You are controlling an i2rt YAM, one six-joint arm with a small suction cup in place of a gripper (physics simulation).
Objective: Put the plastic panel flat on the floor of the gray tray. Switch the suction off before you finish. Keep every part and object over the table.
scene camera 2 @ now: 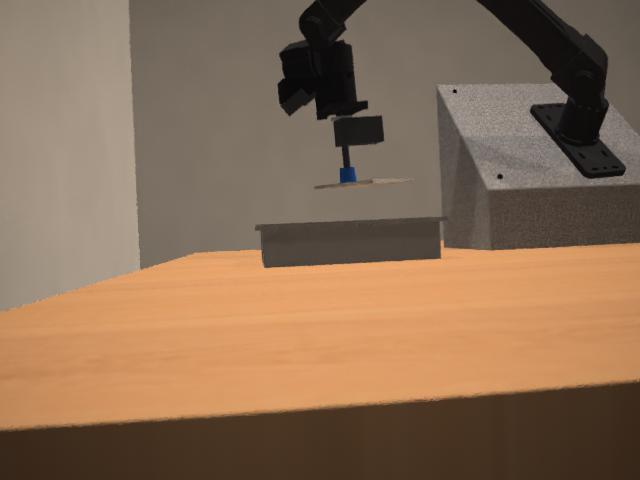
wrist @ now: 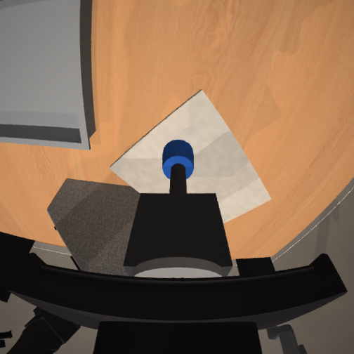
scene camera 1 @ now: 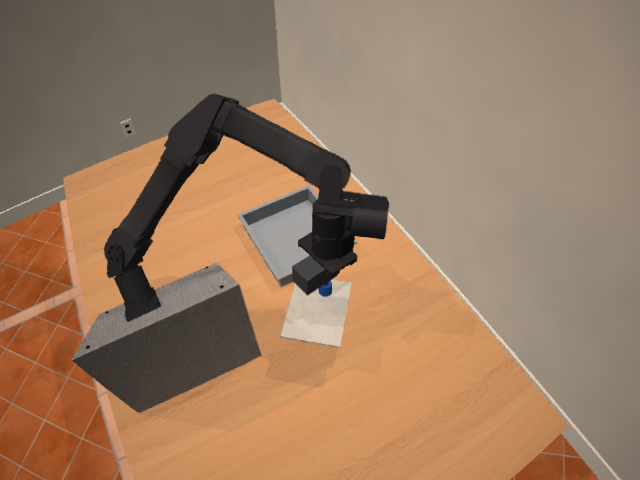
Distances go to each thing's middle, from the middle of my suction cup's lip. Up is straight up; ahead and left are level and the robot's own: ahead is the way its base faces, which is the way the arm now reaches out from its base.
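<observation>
From where my suction cup is, the gray tray (scene camera 2: 359, 241) is 24 cm to the left of it and 7 cm ahead of it, and 11 cm below it. I also see the plastic panel (scene camera 1: 316, 319), which is 3 cm to the right of my suction cup, 1 cm below it and 4 cm behind it. Going by their middles, the plastic panel is the nearest to my suction cup of the things named here.
</observation>
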